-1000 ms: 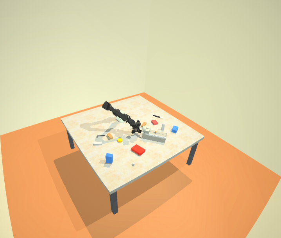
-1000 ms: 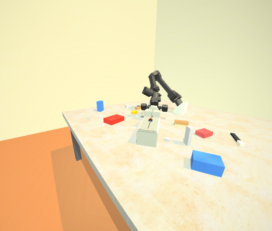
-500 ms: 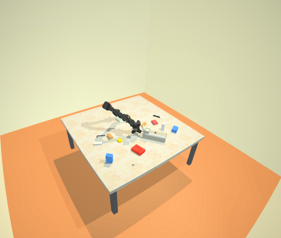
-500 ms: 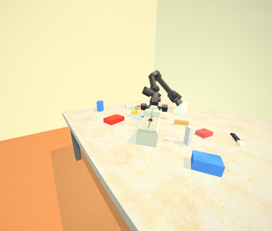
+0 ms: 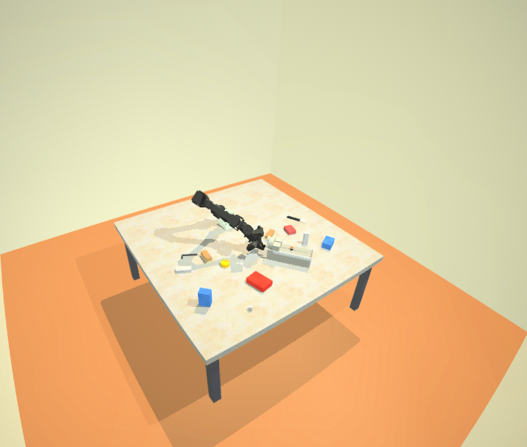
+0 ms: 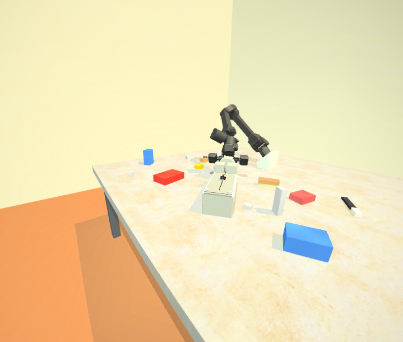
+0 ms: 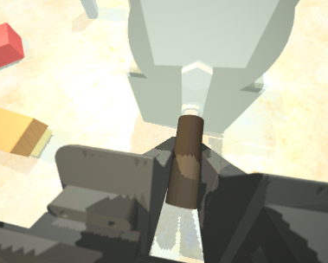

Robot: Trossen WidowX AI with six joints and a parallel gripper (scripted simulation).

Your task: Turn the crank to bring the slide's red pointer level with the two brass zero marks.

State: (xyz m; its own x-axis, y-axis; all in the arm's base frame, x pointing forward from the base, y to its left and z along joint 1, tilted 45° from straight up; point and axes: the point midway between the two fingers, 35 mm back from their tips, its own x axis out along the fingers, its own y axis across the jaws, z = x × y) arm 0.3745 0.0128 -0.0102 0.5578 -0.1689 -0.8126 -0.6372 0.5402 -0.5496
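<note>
The brown crank handle is 3 cm above my gripper tip, 1 cm to the right of it and 1 cm behind it. The rest, counted from my gripper tip: red pointer 13 cm ahead, 10 cm to the left, 5 cm above; then crank 4 cm above; then yellow disc 25 cm to the right, 3 cm behind, 2 cm below.
</note>
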